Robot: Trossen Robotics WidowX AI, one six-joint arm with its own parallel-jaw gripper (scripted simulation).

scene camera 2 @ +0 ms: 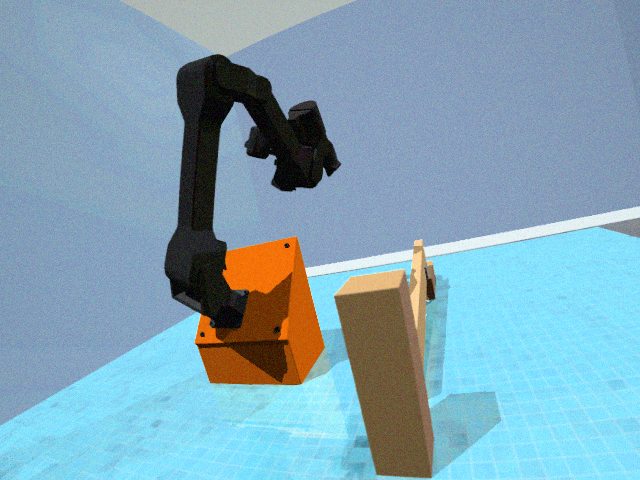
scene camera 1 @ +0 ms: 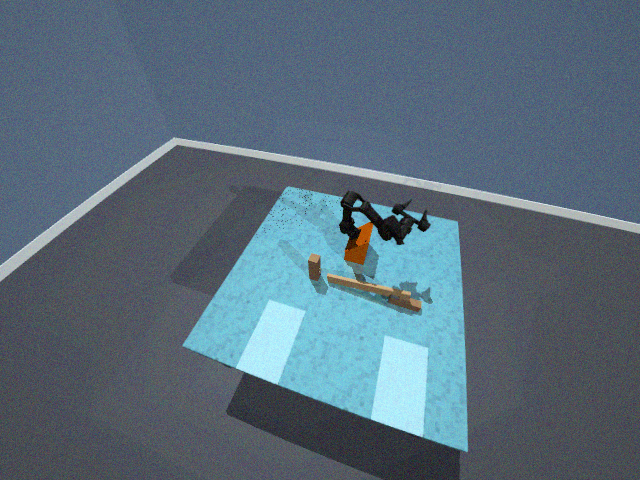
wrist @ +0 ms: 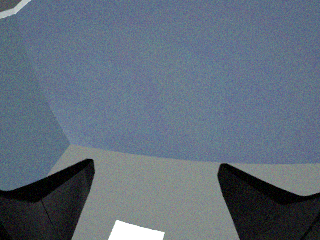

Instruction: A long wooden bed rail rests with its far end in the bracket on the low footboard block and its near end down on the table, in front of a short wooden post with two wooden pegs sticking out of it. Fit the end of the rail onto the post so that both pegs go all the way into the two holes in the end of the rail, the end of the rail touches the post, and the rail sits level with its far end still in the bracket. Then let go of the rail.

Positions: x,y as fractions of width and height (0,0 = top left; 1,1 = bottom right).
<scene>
long wooden rail: scene camera 2 0.65,0.59; scene camera 1 0.57,0.60; not seen in the wrist view (out of frame)
</scene>
